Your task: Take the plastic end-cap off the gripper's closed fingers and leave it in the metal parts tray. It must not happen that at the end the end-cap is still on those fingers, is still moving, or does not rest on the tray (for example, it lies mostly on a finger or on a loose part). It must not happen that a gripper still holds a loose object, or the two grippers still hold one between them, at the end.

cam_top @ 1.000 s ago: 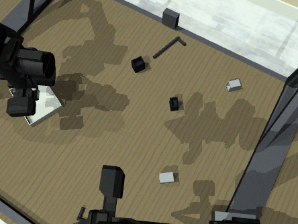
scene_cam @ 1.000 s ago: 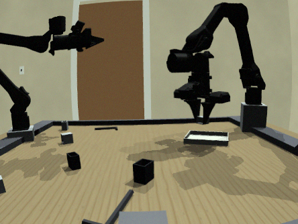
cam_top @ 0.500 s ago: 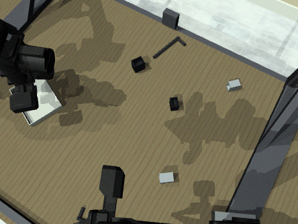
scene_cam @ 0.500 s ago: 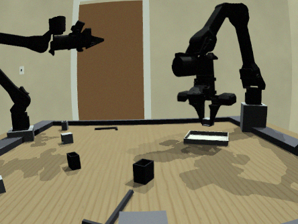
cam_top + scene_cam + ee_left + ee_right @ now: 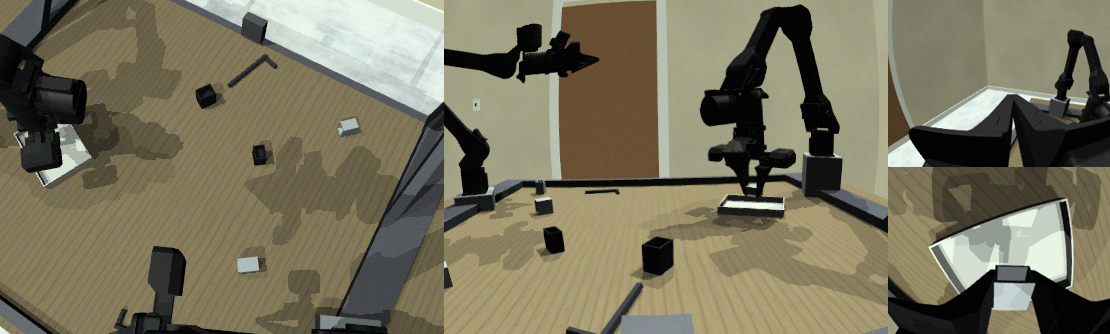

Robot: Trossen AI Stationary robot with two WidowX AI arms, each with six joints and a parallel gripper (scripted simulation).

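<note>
My right gripper is now 6 cm above the metal parts tray, 1 cm to the left of it and 1 cm short of it. From my right hand the other things lie so: L-shaped dark bar 36 cm behind, 28 cm to the left, 6 cm below; grey plastic end-cap 3 cm below, 1 cm to the right, 1 cm ahead.
</note>
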